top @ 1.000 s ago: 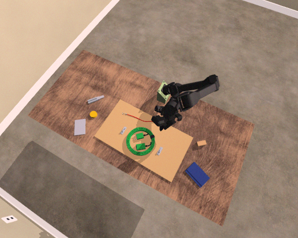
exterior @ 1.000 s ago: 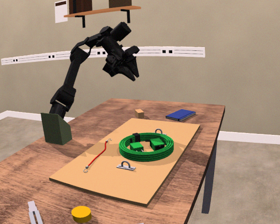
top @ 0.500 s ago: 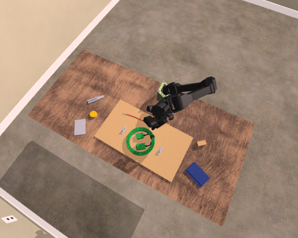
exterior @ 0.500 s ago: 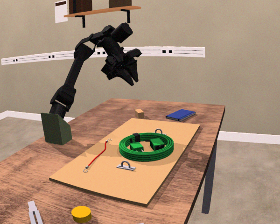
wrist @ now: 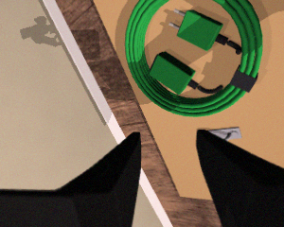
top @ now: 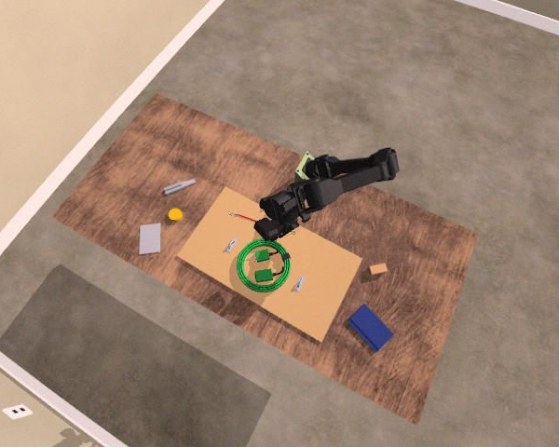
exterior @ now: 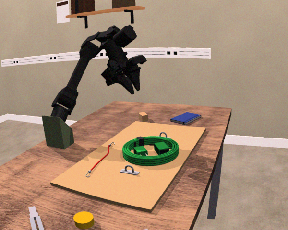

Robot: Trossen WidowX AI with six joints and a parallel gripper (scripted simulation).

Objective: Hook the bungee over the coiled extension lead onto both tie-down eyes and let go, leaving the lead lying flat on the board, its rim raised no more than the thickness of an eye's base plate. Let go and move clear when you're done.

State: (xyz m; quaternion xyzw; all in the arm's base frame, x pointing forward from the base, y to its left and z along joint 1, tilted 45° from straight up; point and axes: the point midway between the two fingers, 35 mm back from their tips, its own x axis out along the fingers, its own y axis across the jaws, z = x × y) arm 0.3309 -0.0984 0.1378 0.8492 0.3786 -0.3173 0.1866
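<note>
The extension lead lies 7 cm ahead of my hand, 3 cm to the right of it and 22 cm below it. From my hand the other things lie so: wooden block 10 cm behind, 36 cm to the left, 24 cm below; yellow disc 4 cm ahead, 45 cm to the right, 24 cm below; grey tool 9 cm behind, 50 cm to the right, 25 cm below.
</note>
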